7 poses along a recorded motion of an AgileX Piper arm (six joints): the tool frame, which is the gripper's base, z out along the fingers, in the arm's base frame.
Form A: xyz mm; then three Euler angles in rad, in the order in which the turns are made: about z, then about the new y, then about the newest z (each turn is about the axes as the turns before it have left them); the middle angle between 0 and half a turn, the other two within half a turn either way.
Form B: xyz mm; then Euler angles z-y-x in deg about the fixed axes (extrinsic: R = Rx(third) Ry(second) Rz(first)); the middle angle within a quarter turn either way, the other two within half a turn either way. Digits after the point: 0 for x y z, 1 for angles.
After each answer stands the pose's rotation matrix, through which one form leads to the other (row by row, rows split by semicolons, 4 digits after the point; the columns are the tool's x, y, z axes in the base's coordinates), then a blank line. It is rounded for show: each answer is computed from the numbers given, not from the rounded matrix.
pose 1, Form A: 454, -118, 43, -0.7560, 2.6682, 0.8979
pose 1, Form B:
454, -118, 43, -81.9, 19.4, 160.6
0.1329 0.9340 0.3317; 0.9495 -0.0240 -0.3128; -0.2841 0.3565 -0.8900

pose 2, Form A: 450, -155, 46, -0.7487, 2.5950, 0.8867
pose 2, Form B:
450, -155, 46, -81.8, 22.4, 157.5
0.1320 0.9152 0.3808; 0.9352 0.0123 -0.3538; -0.3285 0.4028 -0.8543

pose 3, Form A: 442, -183, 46, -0.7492, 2.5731, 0.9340
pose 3, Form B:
442, -183, 46, -78.7, 23.2, 156.5
0.1807 0.9011 0.3942; 0.9300 -0.0260 -0.3667; -0.3201 0.4328 -0.8427

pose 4, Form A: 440, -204, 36, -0.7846, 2.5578, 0.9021
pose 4, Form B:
440, -204, 36, -78.2, 23.0, 155.0
0.1883 0.9013 0.3901; 0.9207 -0.0238 -0.3894; -0.3417 0.4325 -0.8344

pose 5, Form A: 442, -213, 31, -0.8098, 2.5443, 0.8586
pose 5, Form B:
442, -213, 31, -79.0, 22.8, 153.8
0.1755 0.9049 0.3879; 0.9133 -0.0025 -0.4073; -0.3675 0.4257 -0.8269

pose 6, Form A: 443, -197, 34, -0.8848, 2.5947, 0.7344
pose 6, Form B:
443, -197, 34, -82.9, 19.2, 154.8
0.1170 0.9369 0.3294; 0.9151 0.0272 -0.4024; -0.3860 0.3485 -0.8541

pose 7, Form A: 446, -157, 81, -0.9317, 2.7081, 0.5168
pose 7, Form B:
446, -157, 81, -94.4, 14.5, 159.6
-0.0740 0.9653 0.2505; 0.9280 0.1587 -0.3371; -0.3652 0.2075 -0.9075

